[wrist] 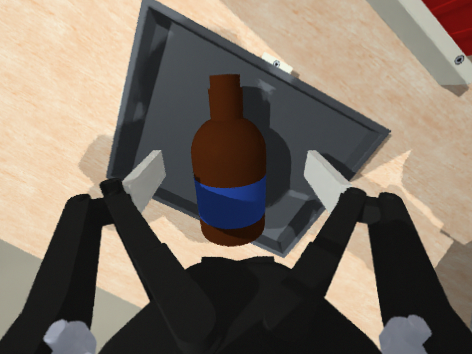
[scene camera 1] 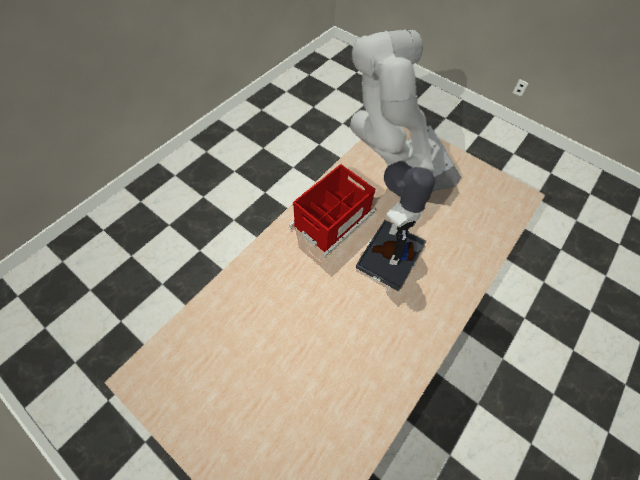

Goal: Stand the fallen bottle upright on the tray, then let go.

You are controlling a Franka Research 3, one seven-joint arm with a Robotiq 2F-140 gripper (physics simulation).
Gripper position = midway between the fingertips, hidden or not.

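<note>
Visible: my gripper [wrist: 235, 163]; a brown bottle [wrist: 228, 152].
</note>
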